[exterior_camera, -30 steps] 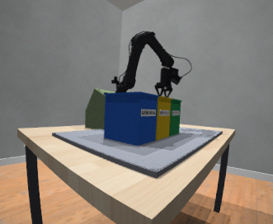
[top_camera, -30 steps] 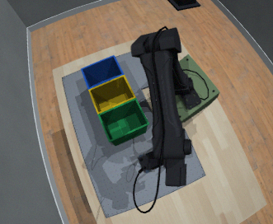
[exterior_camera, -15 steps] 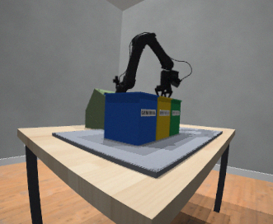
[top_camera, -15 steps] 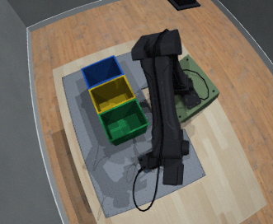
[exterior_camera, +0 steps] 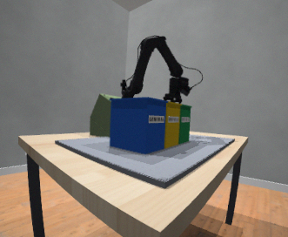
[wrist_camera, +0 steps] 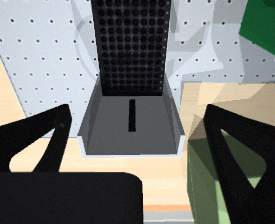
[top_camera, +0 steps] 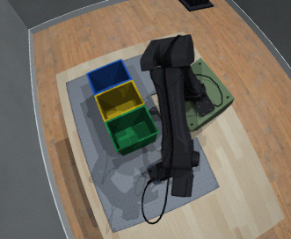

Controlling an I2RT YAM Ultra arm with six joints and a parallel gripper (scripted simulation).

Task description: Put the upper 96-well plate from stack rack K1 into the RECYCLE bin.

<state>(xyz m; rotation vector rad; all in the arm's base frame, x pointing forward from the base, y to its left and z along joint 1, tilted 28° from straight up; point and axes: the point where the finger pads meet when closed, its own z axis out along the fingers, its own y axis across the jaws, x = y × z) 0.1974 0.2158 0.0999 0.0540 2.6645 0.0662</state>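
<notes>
Right now the black 96-well plate is 13 cm below my hand. The rest, counted from my hand: blue bin: 46 cm to the right, 10 cm ahead, 8 cm below; yellow recycle bin: 33 cm to the right, 9 cm ahead, 8 cm below; green bin: 20 cm to the right, 9 cm ahead, 8 cm below.
</notes>
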